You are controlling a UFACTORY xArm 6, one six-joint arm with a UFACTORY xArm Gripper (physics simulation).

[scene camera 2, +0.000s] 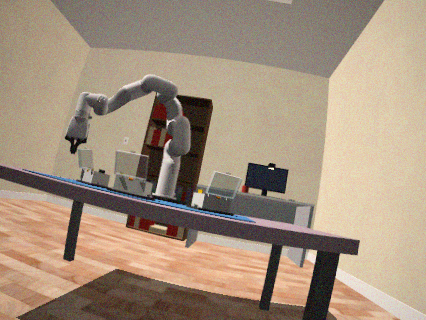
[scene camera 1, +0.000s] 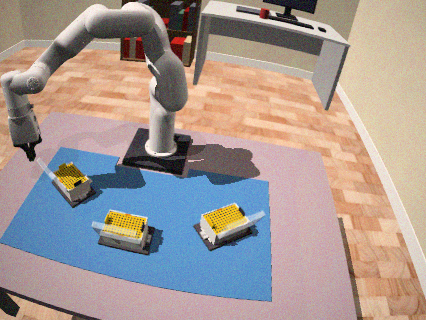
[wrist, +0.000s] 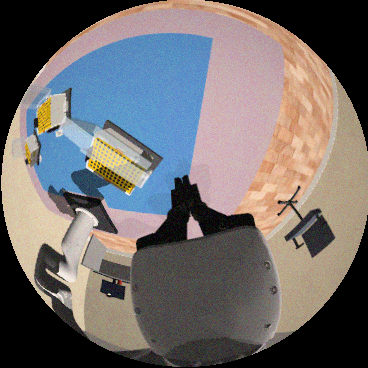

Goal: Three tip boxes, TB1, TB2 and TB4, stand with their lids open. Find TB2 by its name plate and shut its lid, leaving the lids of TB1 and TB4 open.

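Three white tip boxes with yellow racks stand on the blue mat. The left box has its clear lid raised. The middle box and the right box also have open lids. Their name plates are not readable. My gripper is shut and empty. In the first scene view it is beside the upper end of the left box's lid; contact cannot be told.
The arm's dark base plate stands behind the boxes on the pink table. A grey desk with a monitor and a bookshelf stand beyond the table.
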